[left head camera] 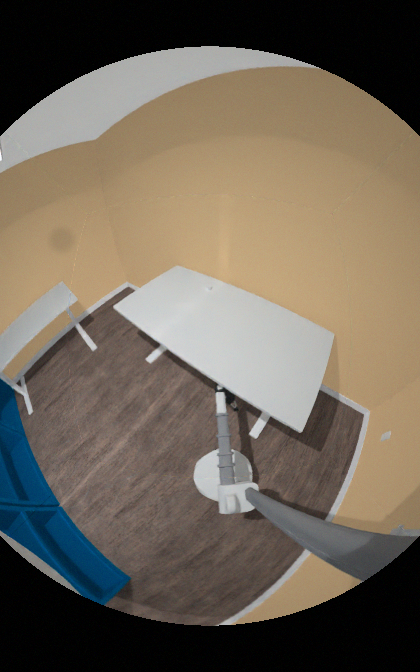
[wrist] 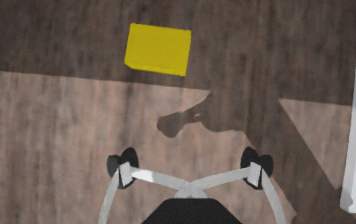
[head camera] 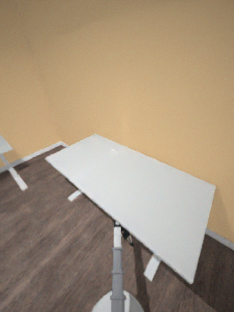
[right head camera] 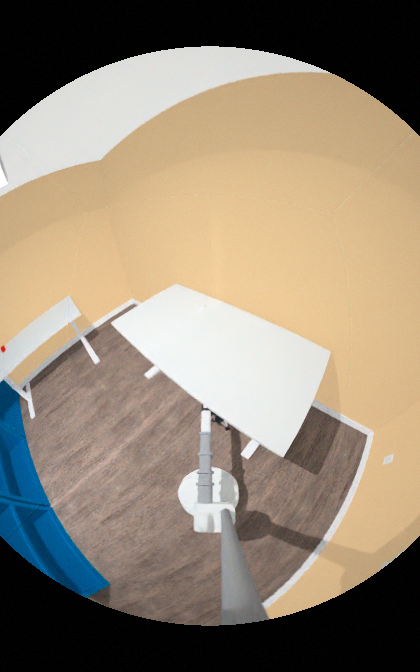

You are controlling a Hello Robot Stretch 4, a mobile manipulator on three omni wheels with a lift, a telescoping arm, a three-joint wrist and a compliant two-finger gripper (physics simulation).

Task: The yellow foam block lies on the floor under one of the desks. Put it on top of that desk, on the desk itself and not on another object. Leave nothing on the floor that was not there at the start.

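Frame: origin at the robot's base, x left, y back, z up, level; millimetres.
Seen in the pictures: gripper, fingertip midpoint: (left head camera: pixel 228 405) (wrist: pixel 189 161) (head camera: pixel 125 240) (right head camera: pixel 220 424).
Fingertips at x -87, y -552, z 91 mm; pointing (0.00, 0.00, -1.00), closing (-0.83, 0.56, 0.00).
Note:
Pixels of each thing's top centre, then the offset from my fingertips to it. "spot": a spot on its surface instead. Level surfaces: height alone.
- yellow foam block, middle of its top: (wrist: pixel 157 46) dz -73, dx -46, dy -148 mm
- white desk, its level: dz +602 mm
- white desk foot, surface spot: (wrist: pixel 350 165) spot: dz -105, dx -202, dy +178 mm
The yellow foam block (wrist: pixel 157 49) lies on the dark floor in the desk's shadow, ahead of the fingers and a little left of their middle in the wrist view. The block does not show in the head views. The white desk (head camera: pixel 150 195) (left head camera: pixel 250 340) (right head camera: pixel 240 360) stands against the tan wall. My gripper (wrist: pixel 189 161) is open and empty, above the floor, with floor showing between its fingertips. In the head views it is a small dark shape at the desk's front edge, partly hidden.
A white desk foot (wrist: pixel 350 165) (head camera: pixel 152 267) stands to the right of the gripper. Another foot (head camera: pixel 74 195) is farther left. A second white desk (left head camera: pixel 37 320) (right head camera: pixel 40 330) stands at the left, with a small red object (right head camera: pixel 3 349) on it. A blue piece of furniture (left head camera: pixel 85 555) (right head camera: pixel 60 555) is at lower left.

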